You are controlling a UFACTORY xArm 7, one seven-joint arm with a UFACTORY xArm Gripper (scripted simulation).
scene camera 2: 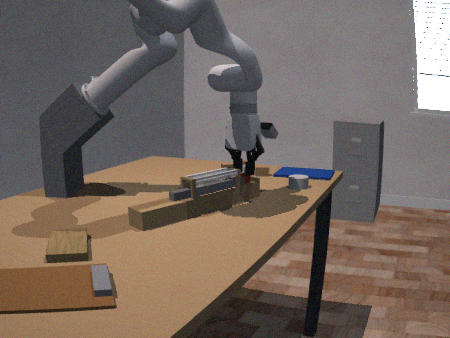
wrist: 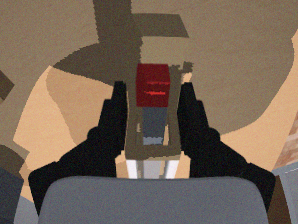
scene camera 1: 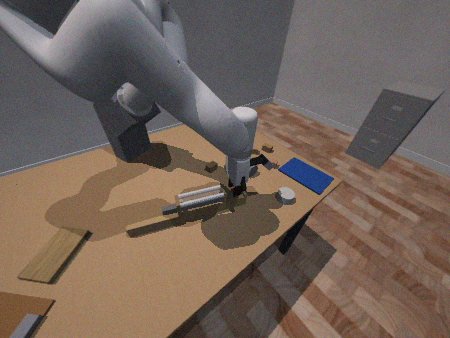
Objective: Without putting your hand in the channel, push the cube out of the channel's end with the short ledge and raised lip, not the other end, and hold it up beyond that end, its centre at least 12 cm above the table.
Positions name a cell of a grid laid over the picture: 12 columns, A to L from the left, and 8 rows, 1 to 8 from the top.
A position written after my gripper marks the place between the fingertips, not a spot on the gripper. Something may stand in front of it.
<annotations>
my gripper: scene camera 2 G5; wrist G4; scene camera 1 G5
wooden plank: scene camera 2 B6; scene camera 1 B7; not seen in the wrist view (hidden by my gripper)
</annotations>
